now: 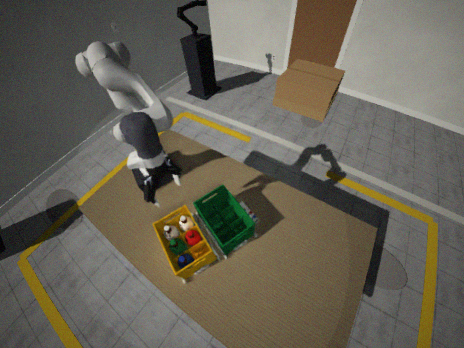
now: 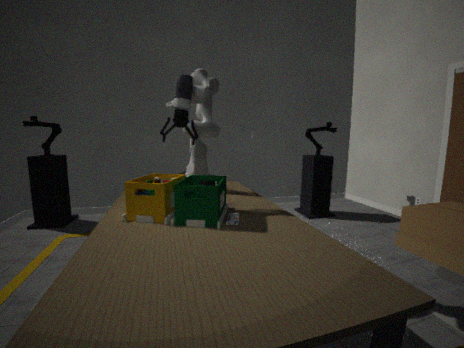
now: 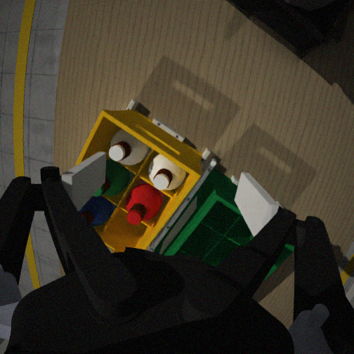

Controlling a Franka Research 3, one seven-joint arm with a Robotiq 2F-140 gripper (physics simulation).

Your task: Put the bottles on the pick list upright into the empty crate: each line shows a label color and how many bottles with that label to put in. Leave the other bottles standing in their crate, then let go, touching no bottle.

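Observation:
The yellow crate point(image 1: 196, 267) point(image 2: 145, 207) point(image 3: 189, 159) holds upright bottles: a greyish white one point(image 1: 171, 231) point(image 3: 131, 148), a cream-white one point(image 1: 185, 223) point(image 3: 168, 171), a green one point(image 1: 177, 245) point(image 3: 118, 179), a red one point(image 1: 193, 237) point(image 3: 145, 199) and a blue one point(image 1: 185, 260) point(image 3: 101, 209). One compartment beside red and blue is empty. The green crate point(image 1: 239, 241) point(image 2: 200, 212) point(image 3: 200, 207) beside it holds no bottle. My gripper point(image 1: 167, 193) point(image 2: 179, 141) point(image 3: 171, 176) is open and empty, high above the table on the robot-base side of the crates. The pick list point(image 1: 248, 211) point(image 2: 233, 218) is too small to read.
Both crates stand side by side on the brown table point(image 1: 295, 280) point(image 2: 200, 280) point(image 3: 100, 55). Dark pedestals point(image 1: 199, 65) point(image 2: 49, 190) point(image 2: 317, 185) with small arms and a cardboard box point(image 1: 307, 90) point(image 2: 432, 230) stand away from the table.

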